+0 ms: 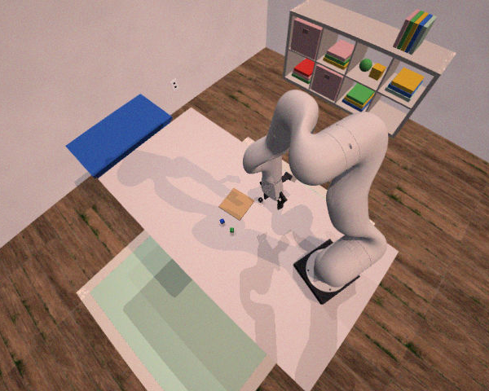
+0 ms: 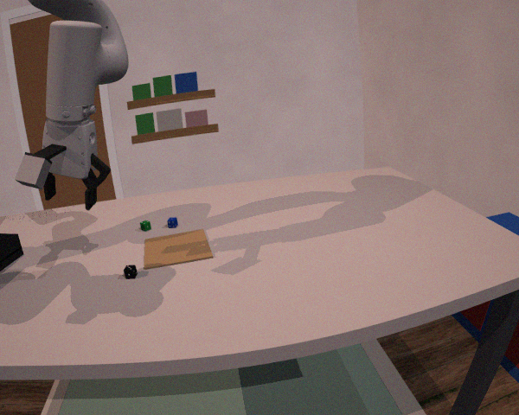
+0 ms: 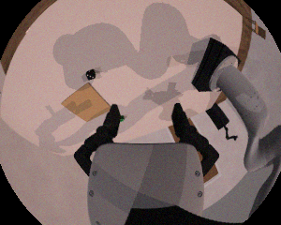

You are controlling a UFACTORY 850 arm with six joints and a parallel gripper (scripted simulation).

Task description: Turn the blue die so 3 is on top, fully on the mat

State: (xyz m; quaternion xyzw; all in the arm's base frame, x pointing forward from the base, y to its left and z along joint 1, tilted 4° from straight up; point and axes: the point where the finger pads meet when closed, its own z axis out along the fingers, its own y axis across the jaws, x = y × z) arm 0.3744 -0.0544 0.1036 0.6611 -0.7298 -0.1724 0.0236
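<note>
My gripper is now 150 mm above the black die, 100 mm short of it and 20 mm to the left of it. Also, from my hand: tan mat: 180 mm ahead, 160 mm below, 80 mm to the left; then blue die: 210 mm to the left, 160 mm ahead, 150 mm below; then green die: 200 mm to the left, 150 mm below, 90 mm ahead.
</note>
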